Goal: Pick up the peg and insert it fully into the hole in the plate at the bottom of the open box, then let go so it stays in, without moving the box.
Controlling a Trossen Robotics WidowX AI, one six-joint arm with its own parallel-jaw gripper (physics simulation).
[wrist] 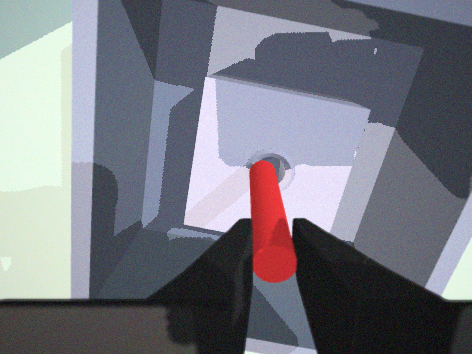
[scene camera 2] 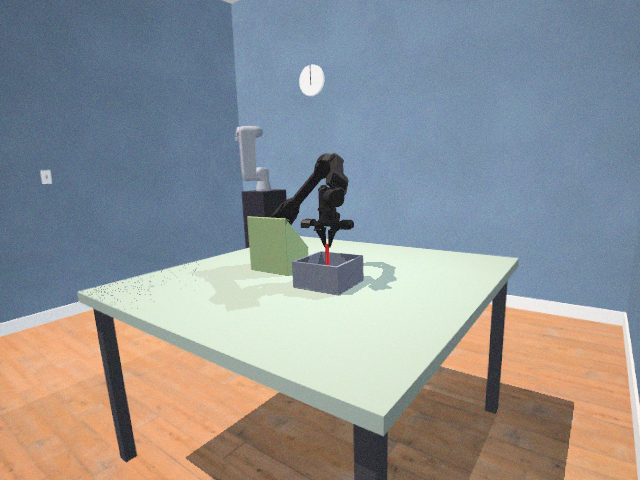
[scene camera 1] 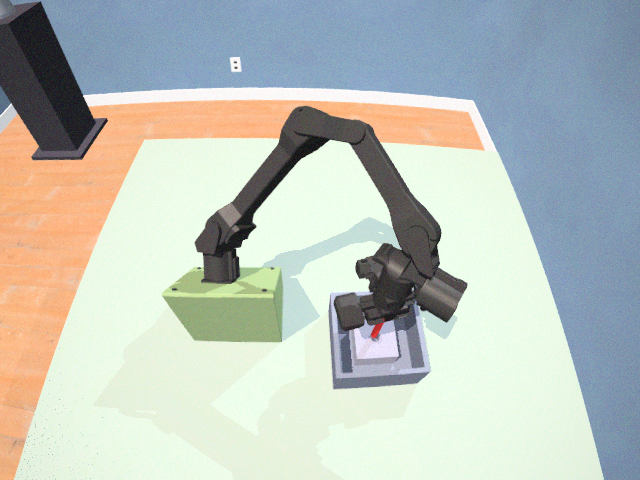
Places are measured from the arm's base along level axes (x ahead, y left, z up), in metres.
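Pixels of known places: gripper, fingertip midpoint: (wrist: 271,230) (scene camera 2: 327,247) (scene camera 1: 379,321); arm's base, origin of the base link: (scene camera 2: 275,231) (scene camera 1: 221,279).
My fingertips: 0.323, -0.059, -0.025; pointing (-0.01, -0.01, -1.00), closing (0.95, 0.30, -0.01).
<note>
For each thing: its middle in the pictures, then the offset to it from my fingertips, as dx, dy, dz. "spot": a spot on its surface instead. Level surfaces: height alone.
- red peg, body centre: (wrist: 266,206) (scene camera 1: 377,328) (scene camera 2: 327,254) +0.001, -0.004, -0.027
- hole, surface spot: (wrist: 280,169) spot: +0.014, -0.007, -0.096
- pale plate, body centre: (wrist: 267,159) (scene camera 1: 374,341) +0.006, -0.005, -0.103
- open grey-blue box, body centre: (wrist: 269,166) (scene camera 1: 375,339) (scene camera 2: 328,271) +0.006, -0.005, -0.089
- pale green table, its level: dz -0.138
The red peg (scene camera 1: 377,329) (scene camera 2: 327,255) (wrist: 269,215) is held between the fingers of my gripper (scene camera 2: 327,244) (wrist: 271,230), which is shut on its upper part. In scene camera 1 the fingertips are hidden by the gripper body. The peg's lower end is at the hole (wrist: 280,169) in the pale plate (scene camera 1: 379,352) (wrist: 320,187), a little to the hole's left in the wrist view and covering part of it. Whether the tip is in the hole or just above it I cannot tell. The plate lies at the bottom of the open grey-blue box (scene camera 1: 379,381) (scene camera 2: 314,274) (wrist: 82,150). The gripper is above the box.
The box's four walls stand around the plate and peg. The green base block (scene camera 1: 237,317) (scene camera 2: 268,245) carries the arm and stands beside the box on the pale green table (scene camera 1: 491,413) (scene camera 2: 310,335). A dark pedestal (scene camera 1: 51,82) (scene camera 2: 253,204) with a grey arm (scene camera 2: 249,155) stands beyond the table.
</note>
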